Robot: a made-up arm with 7 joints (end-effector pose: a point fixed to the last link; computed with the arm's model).
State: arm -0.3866 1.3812 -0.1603 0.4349 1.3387 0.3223 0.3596
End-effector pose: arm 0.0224 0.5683 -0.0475 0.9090 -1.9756 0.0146
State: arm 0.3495 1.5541 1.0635 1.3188 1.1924 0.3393 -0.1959
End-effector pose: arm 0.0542 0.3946 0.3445 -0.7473 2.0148 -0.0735
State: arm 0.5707 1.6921 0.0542 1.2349 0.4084 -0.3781 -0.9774
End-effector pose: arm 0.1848 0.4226 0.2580 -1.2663 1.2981 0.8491
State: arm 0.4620 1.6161 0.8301 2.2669 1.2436 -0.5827 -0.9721
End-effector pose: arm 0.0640 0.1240 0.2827 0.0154 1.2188 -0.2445
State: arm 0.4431 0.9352 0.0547 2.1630 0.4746 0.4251 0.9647
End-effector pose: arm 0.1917 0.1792 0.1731 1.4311 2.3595 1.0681
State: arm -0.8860 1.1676 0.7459 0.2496 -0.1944 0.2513 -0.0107
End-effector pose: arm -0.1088 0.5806 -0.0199 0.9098 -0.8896 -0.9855
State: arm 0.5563 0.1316 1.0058 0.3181 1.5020 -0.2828 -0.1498
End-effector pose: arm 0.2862 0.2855 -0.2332 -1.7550 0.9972 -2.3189
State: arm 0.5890 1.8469 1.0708 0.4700 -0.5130 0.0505 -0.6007
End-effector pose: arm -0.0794 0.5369 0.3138 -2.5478 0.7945 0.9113
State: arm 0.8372 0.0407 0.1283 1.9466 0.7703 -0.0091 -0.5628
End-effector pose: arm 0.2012 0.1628 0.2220 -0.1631 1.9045 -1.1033
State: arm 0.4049 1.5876 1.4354 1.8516 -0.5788 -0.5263 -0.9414
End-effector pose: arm -0.0690 0.2574 0.3759 -0.9777 -0.3587 0.9417
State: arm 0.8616 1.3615 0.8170 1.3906 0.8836 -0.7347 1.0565
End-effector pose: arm -0.0101 0.4125 0.3840 -0.0502 1.0653 1.3090
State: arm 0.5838 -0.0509 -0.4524 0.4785 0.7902 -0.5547 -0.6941
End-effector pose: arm 0.3091 0.0570 -0.2067 0.9802 -2.7035 0.6295
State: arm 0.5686 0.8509 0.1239 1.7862 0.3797 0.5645 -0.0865
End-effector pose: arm 0.2182 0.2630 0.1656 -0.4623 2.7746 0.5843
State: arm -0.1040 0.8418 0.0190 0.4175 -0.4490 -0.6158 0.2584
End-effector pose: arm 0.0670 0.4986 -0.2146 -0.4282 -1.9414 -1.1581
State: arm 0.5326 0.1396 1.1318 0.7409 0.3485 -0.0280 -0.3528
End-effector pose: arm 0.2561 0.3613 -0.1625 1.7904 -2.0474 1.2607
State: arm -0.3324 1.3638 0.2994 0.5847 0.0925 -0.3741 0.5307
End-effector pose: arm 0.1097 0.5889 0.0096 0.0532 -1.9865 -1.2437
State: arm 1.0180 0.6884 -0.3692 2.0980 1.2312 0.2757 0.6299
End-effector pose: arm 0.1671 0.0989 0.2161 1.7498 1.7407 0.1368
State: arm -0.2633 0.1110 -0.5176 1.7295 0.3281 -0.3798 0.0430
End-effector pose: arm 0.1535 0.0316 -0.1026 0.6977 2.8376 -0.6000
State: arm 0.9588 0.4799 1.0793 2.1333 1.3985 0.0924 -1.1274
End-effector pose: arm 0.0117 0.3018 0.2398 -0.5650 1.0407 -1.5477
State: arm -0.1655 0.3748 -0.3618 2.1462 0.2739 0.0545 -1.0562
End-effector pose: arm 0.1354 0.0799 0.0018 -0.7982 2.8621 -0.2025
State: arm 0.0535 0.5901 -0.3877 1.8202 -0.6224 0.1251 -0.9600
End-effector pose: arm 0.1989 0.1479 -0.0469 -0.6584 2.0580 1.1547
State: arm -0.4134 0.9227 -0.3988 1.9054 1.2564 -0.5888 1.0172
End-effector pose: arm 0.1532 0.1402 -0.1073 1.6402 2.2631 -0.7384
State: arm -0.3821 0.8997 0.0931 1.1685 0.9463 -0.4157 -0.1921
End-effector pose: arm 0.1493 0.3854 -0.1550 0.8386 -2.8923 -0.1487
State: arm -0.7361 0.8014 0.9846 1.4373 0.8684 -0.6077 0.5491
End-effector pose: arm 0.1256 0.4784 0.0081 -0.1820 2.6587 0.6682
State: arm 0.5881 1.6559 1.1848 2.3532 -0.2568 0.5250 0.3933
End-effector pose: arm -0.0481 0.1396 0.2873 -1.2238 0.8692 1.5676
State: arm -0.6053 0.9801 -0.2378 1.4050 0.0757 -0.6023 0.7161
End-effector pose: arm 0.1034 0.2961 -0.2044 -1.6207 -1.9831 -0.7166
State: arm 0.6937 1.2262 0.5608 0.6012 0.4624 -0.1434 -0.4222
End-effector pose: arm 0.1424 0.5646 0.1309 -1.8878 1.8641 0.0111
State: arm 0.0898 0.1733 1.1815 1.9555 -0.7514 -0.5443 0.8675
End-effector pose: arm 0.1000 0.4122 0.1035 0.4155 -2.3688 -1.8555
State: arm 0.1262 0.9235 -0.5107 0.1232 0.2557 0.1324 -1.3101
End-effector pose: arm 0.0121 0.4896 -0.1953 1.5510 -0.9282 -1.8210
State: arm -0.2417 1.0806 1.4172 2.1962 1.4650 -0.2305 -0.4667
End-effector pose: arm 0.0866 0.2514 0.2573 -0.2752 1.6888 -0.2405
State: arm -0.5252 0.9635 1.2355 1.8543 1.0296 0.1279 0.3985
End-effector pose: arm 0.1475 0.3748 0.1639 -0.0260 2.6443 0.3989
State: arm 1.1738 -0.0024 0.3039 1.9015 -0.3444 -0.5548 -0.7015
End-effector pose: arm 0.1718 0.2213 0.3007 -0.8323 0.8761 -0.3414
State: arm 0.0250 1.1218 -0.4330 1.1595 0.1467 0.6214 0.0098
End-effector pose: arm 0.1705 0.3723 -0.1029 0.2462 -1.6911 -1.1407
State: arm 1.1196 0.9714 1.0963 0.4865 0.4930 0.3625 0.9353
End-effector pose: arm 0.1733 0.5732 0.1045 -0.0752 2.0589 -0.7875
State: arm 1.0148 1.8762 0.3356 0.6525 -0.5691 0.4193 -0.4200
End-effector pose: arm -0.0817 0.5090 0.3068 2.6984 -0.7561 -1.1359
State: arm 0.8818 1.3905 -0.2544 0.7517 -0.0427 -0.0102 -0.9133
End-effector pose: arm 0.1774 0.5205 0.1403 -1.9888 1.4093 1.3809
